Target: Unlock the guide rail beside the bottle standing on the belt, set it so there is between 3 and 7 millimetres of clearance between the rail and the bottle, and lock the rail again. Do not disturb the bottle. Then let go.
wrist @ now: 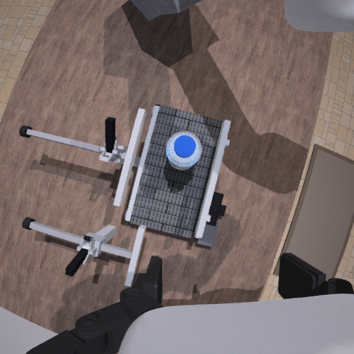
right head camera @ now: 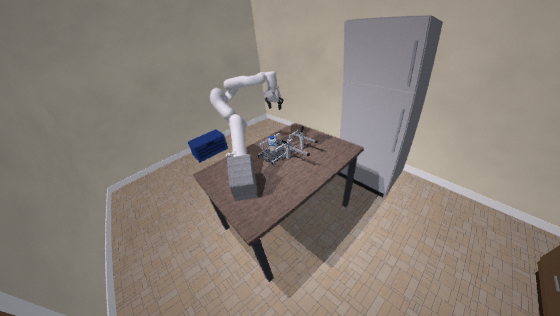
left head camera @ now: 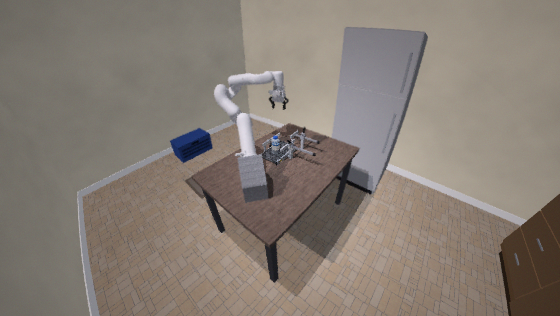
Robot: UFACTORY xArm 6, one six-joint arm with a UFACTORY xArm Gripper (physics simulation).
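Seen in the pictures: gripper, fingertip midpoint: (right head camera: 275, 108) (left head camera: 278, 108); arm's base, origin of the base link: (right head camera: 240, 158) (left head camera: 249, 158).
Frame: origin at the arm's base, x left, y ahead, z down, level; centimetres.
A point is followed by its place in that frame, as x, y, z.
Note:
The bottle (left head camera: 275, 144) {13.3, 30.8, 7.5} (right head camera: 272, 143) {13.3, 31.4, 6.7} (wrist: 184, 150) with a blue cap stands upright on the dark belt (wrist: 160, 212). In the wrist view, a white guide rail (wrist: 129, 160) runs left of the belt, apart from the bottle; a black lever (wrist: 110, 132) is on its clamp. A shorter white rail (wrist: 135, 255) lies lower left, with a black lever (wrist: 76, 262) pointing down-left on its clamp. The millimetre clearance and whether either clamp is locked cannot be told. My gripper (left head camera: 278, 107) {23.6, 42.9, -16.6} (right head camera: 274, 107) {23.6, 42.9, -16.6} (wrist: 221, 275) is open and empty, high above the table and the belt assembly.
Two rods with black end caps (wrist: 25, 131) (wrist: 28, 223) stick out left from the clamps in the wrist view. A white side rail (wrist: 214, 175) and a black motor part (wrist: 216, 207) are at the belt's right. A fridge (left head camera: 377, 100) (right head camera: 385, 95) stands behind the table.

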